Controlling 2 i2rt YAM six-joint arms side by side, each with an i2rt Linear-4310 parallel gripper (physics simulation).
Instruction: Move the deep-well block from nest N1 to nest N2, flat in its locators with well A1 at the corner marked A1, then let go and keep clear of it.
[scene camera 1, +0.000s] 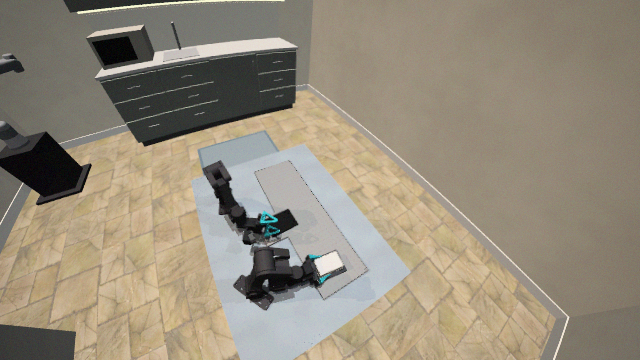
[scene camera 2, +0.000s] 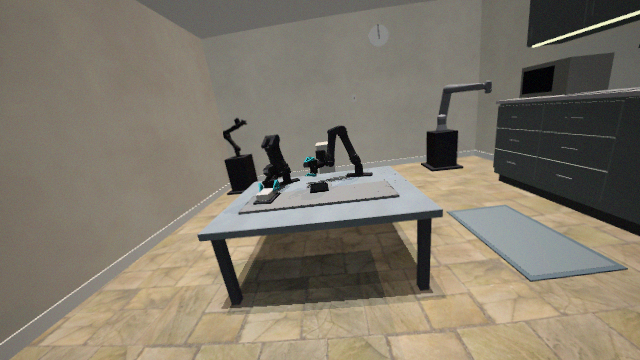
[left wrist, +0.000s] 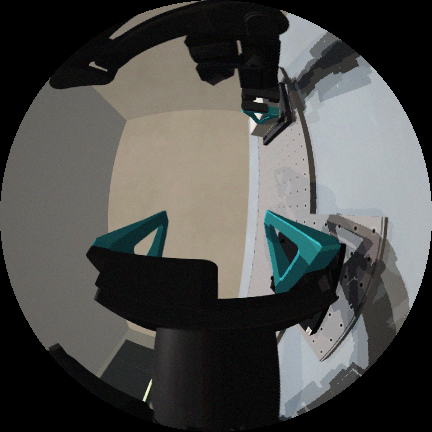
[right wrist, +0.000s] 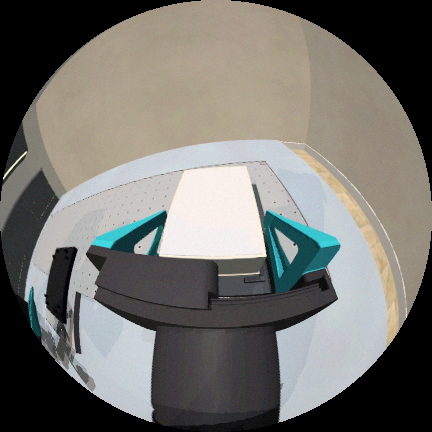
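Seen in the pictures: left gripper, between the fingertips: (scene camera 1: 278, 226) (scene camera 2: 304, 169) (left wrist: 215, 215); right gripper, between the fingertips: (scene camera 1: 325, 265) (scene camera 2: 266, 191) (left wrist: 259, 108) (right wrist: 215, 215); left arm's base, origin of its link: (scene camera 2: 359, 175); right arm's base, origin of its link: (scene camera 1: 253, 292) (scene camera 2: 287, 182).
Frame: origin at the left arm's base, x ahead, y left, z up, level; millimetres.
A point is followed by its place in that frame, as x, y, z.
The white deep-well block (scene camera 1: 329, 263) @(528, -516, 66) (scene camera 2: 266, 193) @(559, -484, 65) (right wrist: 212, 215) @(503, -517, 67) sits on a black nest (scene camera 2: 266, 201) @(595, -470, 26) at one end of the grey perforated plate. A second black nest (scene camera 1: 287, 221) @(365, -221, 24) (scene camera 2: 319, 187) @(345, -209, 25) (right wrist: 61, 285) @(336, -266, 25) lies nearer the plate's middle with no block on it. Labels N1, N2 and A1 are not readable. My right gripper (scene camera 1: 320, 268) @(510, -518, 59) (scene camera 2: 268, 186) @(510, -518, 59) (right wrist: 215, 215) @(510, -518, 59) is open, its teal fingers on either side of the block, with a visible gap at least at the left finger in the right wrist view. My left gripper (scene camera 1: 275, 224) @(314, -310, 148) (scene camera 2: 310, 167) @(314, -310, 148) (left wrist: 215, 215) @(314, -310, 148) is open and empty, above and beside the second nest.
The grey perforated plate (scene camera 1: 300, 190) @(479, -1, 13) (scene camera 2: 355, 192) @(411, 47, 13) (left wrist: 287, 157) @(451, -392, 13) (right wrist: 120, 205) @(549, -307, 13) lies on the pale blue table (scene camera 1: 370, 245) @(796, -450, 0) (scene camera 2: 320, 226) @(773, -57, -21). A narrower plate section extends toward the arms near the second nest. Cabinets (scene camera 1: 235, 80) (scene camera 2: 565, 145) and two other arms on black pedestals stand away from the table.
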